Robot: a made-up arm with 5 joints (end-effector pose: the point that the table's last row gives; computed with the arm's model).
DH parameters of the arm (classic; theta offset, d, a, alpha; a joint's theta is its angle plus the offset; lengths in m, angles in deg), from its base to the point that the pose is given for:
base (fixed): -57.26 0 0.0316 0
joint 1: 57.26 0.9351 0.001 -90
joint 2: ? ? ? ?
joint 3: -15.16 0 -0.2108 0
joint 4: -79.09 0.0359 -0.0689 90
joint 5: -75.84 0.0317 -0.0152 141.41
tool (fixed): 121.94 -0.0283 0 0
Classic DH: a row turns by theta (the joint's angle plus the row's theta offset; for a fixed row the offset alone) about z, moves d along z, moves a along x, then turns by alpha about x.
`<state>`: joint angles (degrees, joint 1 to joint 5).
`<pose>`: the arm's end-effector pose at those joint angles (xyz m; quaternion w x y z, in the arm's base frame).
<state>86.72 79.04 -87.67 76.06 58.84</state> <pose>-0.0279 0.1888 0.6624 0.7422 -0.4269 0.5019 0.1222</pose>
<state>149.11 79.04 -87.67 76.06 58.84</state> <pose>-0.1946 0.0334 0.6624 0.5716 -0.6252 0.2083 0.4889</pose>
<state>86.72 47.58 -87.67 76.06 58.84</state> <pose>-0.0215 0.2998 0.8128 0.8377 -0.2119 0.4386 0.2468</pose>
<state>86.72 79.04 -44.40 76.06 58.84</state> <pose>-0.0401 -0.0246 0.7068 0.5222 -0.6675 0.5272 -0.0622</pose>
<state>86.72 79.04 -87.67 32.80 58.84</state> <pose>-0.0239 0.2577 0.6742 0.8576 -0.1263 0.4060 0.2893</pose>
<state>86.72 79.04 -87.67 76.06 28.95</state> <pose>-0.0300 0.1843 0.6734 0.5915 -0.4230 0.6175 0.2998</pose>
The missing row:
joint 2: -85.75 0 0.1617 0
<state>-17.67 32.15 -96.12 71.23 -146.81</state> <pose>0.3666 -0.1247 0.9481 0.2574 -0.1589 0.2457 0.9209</pose>
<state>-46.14 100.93 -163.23 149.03 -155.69</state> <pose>0.2408 -0.2406 0.7557 0.2567 0.4834 -0.0153 0.8368</pose>
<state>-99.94 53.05 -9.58 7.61 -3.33</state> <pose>0.0677 -0.0516 0.7686 0.5328 0.6368 0.2955 -0.4725</pose>
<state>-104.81 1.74 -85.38 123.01 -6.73</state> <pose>0.0085 -0.2675 1.0372 0.5856 0.5834 0.2317 -0.5128</pose>
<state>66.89 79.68 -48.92 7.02 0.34</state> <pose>0.0062 0.0881 0.6773 0.6031 -0.1833 0.5852 0.5101</pose>
